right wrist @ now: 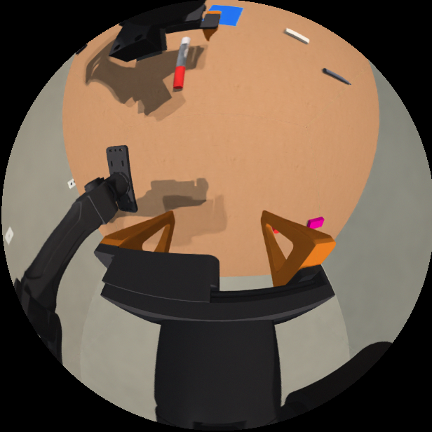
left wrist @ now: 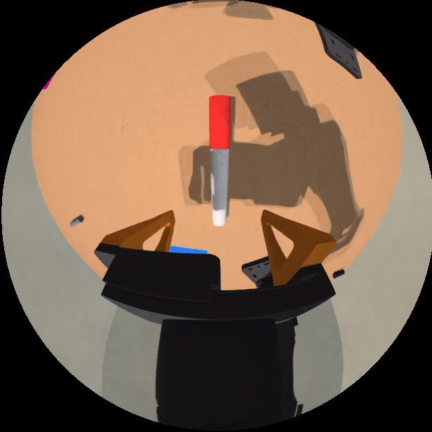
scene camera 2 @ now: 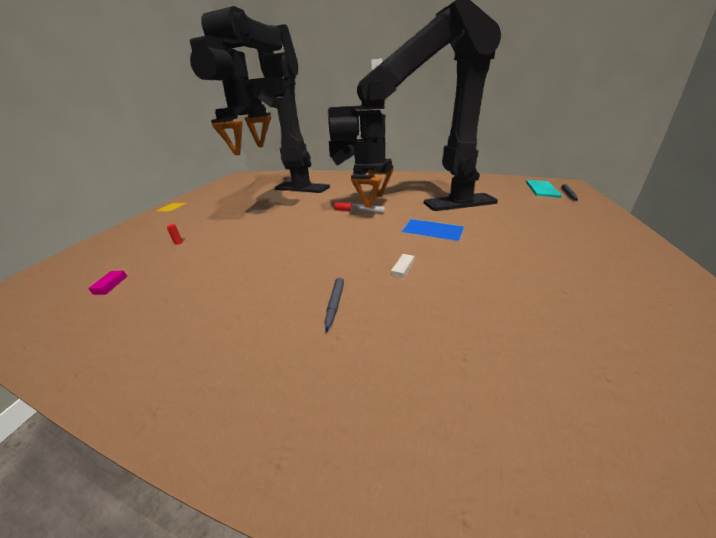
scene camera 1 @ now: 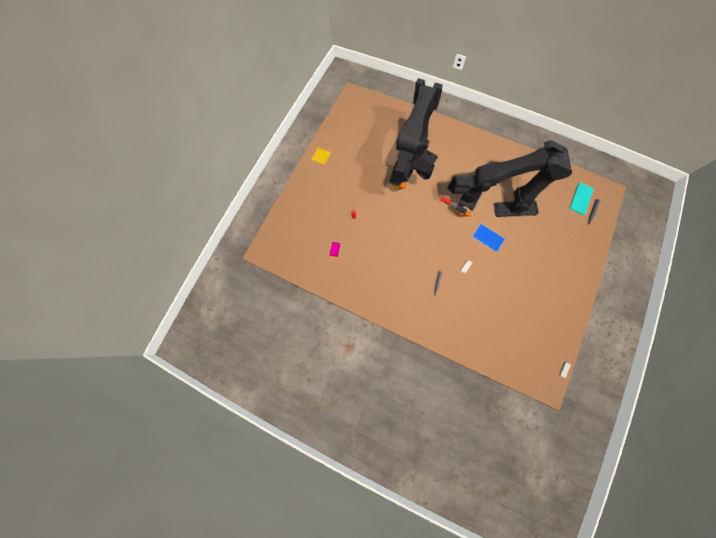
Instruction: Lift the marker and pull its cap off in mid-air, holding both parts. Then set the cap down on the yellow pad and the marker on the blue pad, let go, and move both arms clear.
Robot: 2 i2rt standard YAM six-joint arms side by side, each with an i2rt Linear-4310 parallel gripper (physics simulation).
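Observation:
The marker lies on the table, its white-grey body joined to the red cap. My left gripper is open, low over the body, with a finger on each side of its white end in the left wrist view. My right gripper is open and empty, high above the table, left of the marker in scene camera 2. The blue pad lies near the left arm's base. The yellow pad lies at the far left.
A small red cylinder and a magenta block lie at the left. A grey pen and a white block lie in front. A teal block and a dark pen lie at the right.

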